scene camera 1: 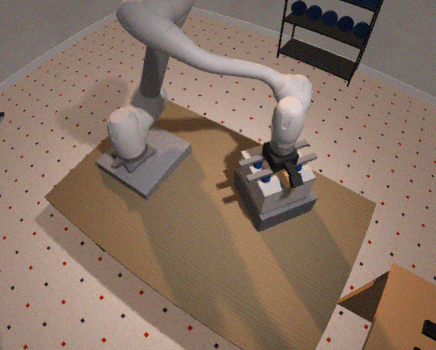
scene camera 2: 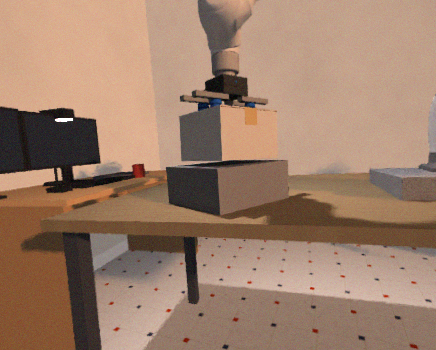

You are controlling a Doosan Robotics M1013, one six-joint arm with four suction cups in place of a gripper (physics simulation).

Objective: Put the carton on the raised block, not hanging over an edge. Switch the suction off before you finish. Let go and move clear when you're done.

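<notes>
The carton is a pale box with a strip of orange tape. It hangs level just above the grey raised block, with a narrow gap and a dark shadow under it in scene camera 2. From both views it lies within the block's outline. My gripper is on the carton's top, its blue suction cups pressed against it, and holds it. The arm partly hides the top in scene camera 1, and not all the cups show.
The block stands on the wooden table. The arm's grey base plate is at the table's other side. A desk with monitors and a red cup stands nearby. A dark rack stands behind.
</notes>
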